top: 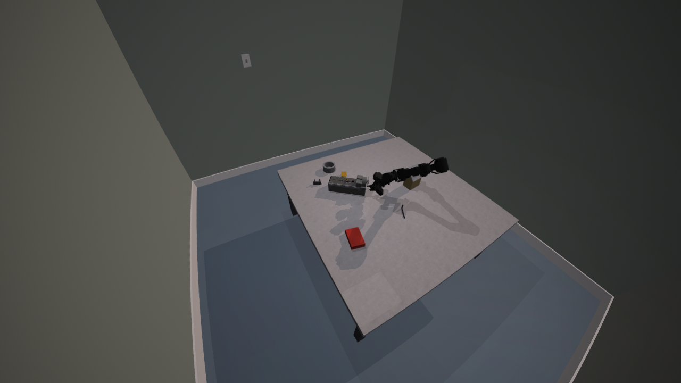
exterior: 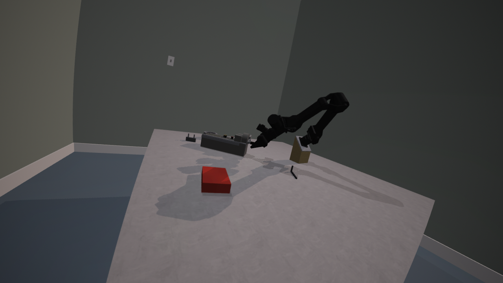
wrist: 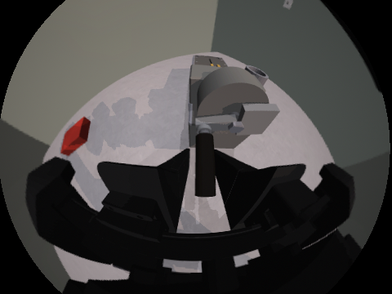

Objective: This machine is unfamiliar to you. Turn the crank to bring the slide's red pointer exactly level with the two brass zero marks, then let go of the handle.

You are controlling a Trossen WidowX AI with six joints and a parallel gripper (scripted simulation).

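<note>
Now: gripper tip 1 cm past the black crank handle, 1 cm to the right of it and 2 cm below it. Also, from my gripper tip: yellow block (6 cm ahead, 26 cm to the right, 5 cm below); then red pointer (8 cm ahead, 10 cm to the right, 2 cm above); then black bent key (12 cm behind, 23 cm to the left, 5 cm below).
</note>
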